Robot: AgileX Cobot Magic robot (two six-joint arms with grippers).
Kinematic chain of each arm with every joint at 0, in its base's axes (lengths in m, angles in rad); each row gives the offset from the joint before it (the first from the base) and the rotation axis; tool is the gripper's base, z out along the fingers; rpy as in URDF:
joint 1: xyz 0 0 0.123 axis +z
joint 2: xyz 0 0 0 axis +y
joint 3: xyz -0.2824 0 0.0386 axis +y
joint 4: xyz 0.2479 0 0.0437 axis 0.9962 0 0.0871
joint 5: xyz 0 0 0 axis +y
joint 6: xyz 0.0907 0 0.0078 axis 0.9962 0 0.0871
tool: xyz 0 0 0 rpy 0 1.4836 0
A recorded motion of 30 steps. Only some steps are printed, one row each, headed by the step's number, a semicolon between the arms.
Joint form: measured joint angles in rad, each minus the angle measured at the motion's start. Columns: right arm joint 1, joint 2, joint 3, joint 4, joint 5, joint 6; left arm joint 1, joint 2, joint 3, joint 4, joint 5, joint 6.
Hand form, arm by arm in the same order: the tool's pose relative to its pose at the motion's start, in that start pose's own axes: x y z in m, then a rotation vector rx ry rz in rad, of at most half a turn. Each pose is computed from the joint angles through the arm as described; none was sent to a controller.
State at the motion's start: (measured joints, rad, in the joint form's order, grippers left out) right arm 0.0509 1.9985 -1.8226 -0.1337 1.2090 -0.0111; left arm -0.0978 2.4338 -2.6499 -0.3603 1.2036 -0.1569
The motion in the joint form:
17: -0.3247 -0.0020 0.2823 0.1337 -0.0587 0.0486; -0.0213 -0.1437 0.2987 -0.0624 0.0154 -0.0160
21: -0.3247 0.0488 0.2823 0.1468 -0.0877 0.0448; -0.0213 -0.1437 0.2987 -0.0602 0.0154 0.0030
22: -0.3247 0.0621 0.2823 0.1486 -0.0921 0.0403; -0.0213 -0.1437 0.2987 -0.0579 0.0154 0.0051
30: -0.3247 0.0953 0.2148 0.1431 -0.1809 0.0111; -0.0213 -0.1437 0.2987 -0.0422 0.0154 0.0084
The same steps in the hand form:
17: 0.0754 -0.1035 0.0706 -0.0731 0.2422 0.4022; 0.0306 -0.0092 -0.0026 0.0207 0.1724 -0.0769
21: 0.0748 -0.1018 0.0917 -0.0881 0.2620 0.4049; 0.0306 -0.0091 -0.0026 0.0204 0.1719 -0.0571
22: 0.0752 -0.1013 0.0972 -0.0916 0.2703 0.4012; 0.0306 -0.0089 -0.0026 0.0185 0.1716 -0.0540
30: 0.0552 -0.1095 0.1003 -0.0681 0.1478 0.3730; 0.0305 -0.0075 -0.0026 0.0046 0.1697 -0.0441

